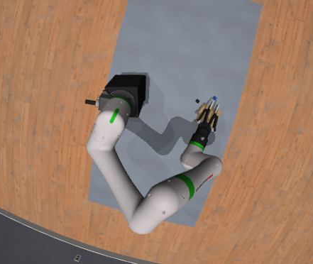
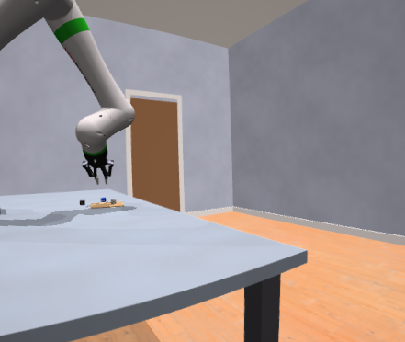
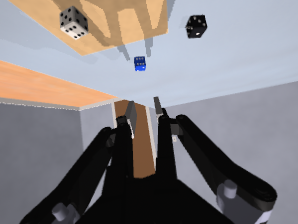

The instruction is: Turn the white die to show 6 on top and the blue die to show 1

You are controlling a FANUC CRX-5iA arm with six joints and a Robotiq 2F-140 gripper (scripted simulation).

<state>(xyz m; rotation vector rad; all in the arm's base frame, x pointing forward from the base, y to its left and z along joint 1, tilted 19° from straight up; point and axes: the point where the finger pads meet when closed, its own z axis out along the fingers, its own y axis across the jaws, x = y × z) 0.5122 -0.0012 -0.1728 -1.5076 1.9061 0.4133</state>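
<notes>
The blue die lies 11 cm below my hand, 5 cm to the left of it and 2 cm ahead of it. Round my hand: black die 11 cm below, 9 cm behind, 1 cm to the left; then tan mat 11 cm below, 8 cm to the right; then white die 10 cm below, 8 cm to the right, 3 cm ahead.
</notes>
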